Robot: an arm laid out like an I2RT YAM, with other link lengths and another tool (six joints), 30 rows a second.
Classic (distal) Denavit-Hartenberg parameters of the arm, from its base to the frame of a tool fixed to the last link. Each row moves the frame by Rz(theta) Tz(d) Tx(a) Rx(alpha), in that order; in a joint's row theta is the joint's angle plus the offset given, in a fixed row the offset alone. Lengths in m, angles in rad.
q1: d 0.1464, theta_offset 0, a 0.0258, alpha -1.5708
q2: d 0, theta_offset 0, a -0.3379, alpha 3.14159
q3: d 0, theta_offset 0.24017, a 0.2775, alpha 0
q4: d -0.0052, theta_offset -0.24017, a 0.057, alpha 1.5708
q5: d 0.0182, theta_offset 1.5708, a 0, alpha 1.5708
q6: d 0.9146, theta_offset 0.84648, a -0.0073, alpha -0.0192
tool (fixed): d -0.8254, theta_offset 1.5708, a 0, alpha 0
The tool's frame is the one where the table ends.
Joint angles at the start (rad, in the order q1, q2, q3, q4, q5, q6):
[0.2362, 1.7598, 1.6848, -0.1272, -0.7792, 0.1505]
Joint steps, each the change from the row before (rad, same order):
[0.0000, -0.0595, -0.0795, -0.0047, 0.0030, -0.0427]
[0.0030, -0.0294, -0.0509, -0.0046, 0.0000, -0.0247]
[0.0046, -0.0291, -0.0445, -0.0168, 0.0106, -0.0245]
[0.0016, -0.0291, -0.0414, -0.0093, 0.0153, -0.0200]
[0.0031, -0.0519, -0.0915, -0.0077, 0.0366, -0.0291]
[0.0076, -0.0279, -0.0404, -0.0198, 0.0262, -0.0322]
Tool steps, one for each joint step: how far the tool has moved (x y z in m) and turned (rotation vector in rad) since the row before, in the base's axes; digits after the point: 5 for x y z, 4 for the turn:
[-0.01943, -0.00443, -0.00491, -0.0283, -0.0122, 0.0035]
[-0.01042, -0.00082, -0.00770, -0.0187, 0.0045, 0.0072]
[-0.01046, -0.00092, -0.00721, -0.0228, 0.0100, -0.0009]
[-0.00944, -0.00250, -0.00549, -0.0197, 0.0032, -0.0088]
[-0.01655, -0.00514, -0.01672, -0.0382, 0.0191, -0.0245]
[-0.01031, -0.00096, -0.00774, -0.0343, 0.0031, -0.0079]

